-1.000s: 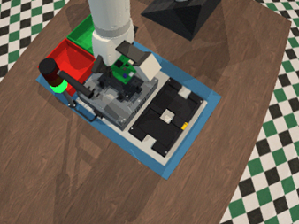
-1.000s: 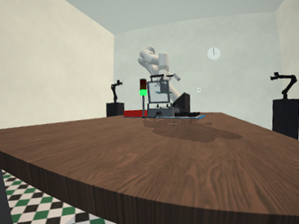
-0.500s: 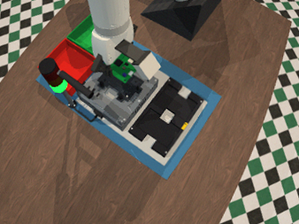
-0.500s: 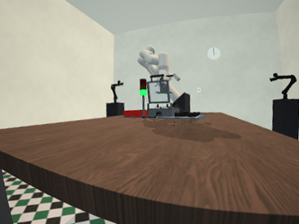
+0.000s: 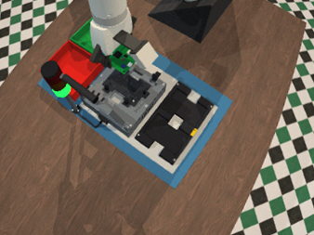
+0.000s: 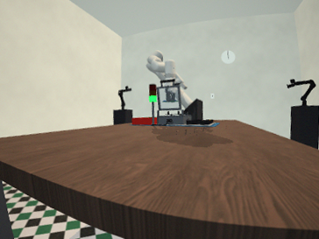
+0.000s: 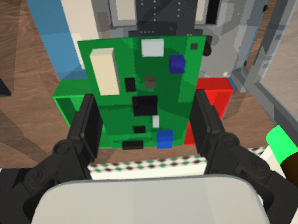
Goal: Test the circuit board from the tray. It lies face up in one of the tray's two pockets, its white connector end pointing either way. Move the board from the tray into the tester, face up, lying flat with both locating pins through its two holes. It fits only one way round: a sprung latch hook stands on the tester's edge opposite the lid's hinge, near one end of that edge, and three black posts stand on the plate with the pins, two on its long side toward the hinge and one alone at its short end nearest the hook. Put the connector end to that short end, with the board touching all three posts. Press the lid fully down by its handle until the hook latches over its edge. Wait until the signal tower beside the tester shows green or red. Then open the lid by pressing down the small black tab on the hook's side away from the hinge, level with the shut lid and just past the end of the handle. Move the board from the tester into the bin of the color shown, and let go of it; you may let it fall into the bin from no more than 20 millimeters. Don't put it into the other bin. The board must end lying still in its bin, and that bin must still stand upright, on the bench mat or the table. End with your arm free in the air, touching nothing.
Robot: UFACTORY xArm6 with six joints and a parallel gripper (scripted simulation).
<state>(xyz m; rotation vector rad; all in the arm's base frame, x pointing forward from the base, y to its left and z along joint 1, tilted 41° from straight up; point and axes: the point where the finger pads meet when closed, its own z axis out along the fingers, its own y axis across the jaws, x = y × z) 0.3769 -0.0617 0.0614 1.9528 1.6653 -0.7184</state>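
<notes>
The green bin is 15 cm below my hand, 14 cm to the right of it and 10 cm behind it. From my hand the other things lie so: black nest (10 cm below, 5 cm to the left, 4 cm ahead); green circuit board (1 cm below); latch hook (11 cm to the left, 8 cm below, 2 cm behind).
</notes>
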